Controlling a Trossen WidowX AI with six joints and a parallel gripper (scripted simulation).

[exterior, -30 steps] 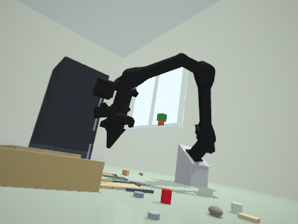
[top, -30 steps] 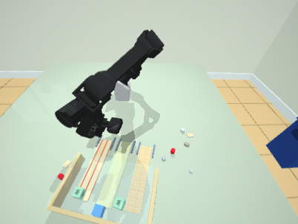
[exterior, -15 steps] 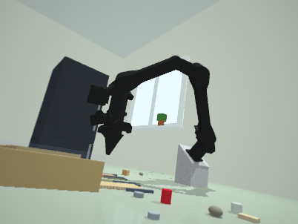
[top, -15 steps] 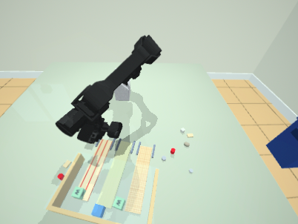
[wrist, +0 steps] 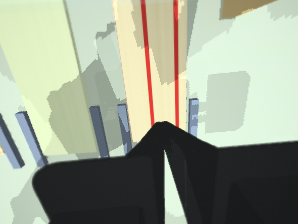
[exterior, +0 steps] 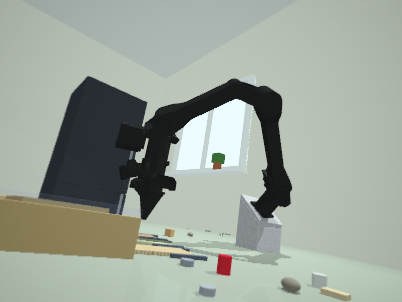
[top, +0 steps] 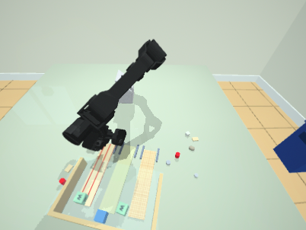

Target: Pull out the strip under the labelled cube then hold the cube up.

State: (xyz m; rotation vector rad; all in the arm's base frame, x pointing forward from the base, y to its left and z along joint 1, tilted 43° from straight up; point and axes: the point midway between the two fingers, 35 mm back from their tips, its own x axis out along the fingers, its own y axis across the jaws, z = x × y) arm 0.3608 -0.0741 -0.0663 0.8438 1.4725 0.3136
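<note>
Right now my gripper tip is 90 mm short of the red-lined strip, 40 mm above it and 30 mm to the left of it.
</note>
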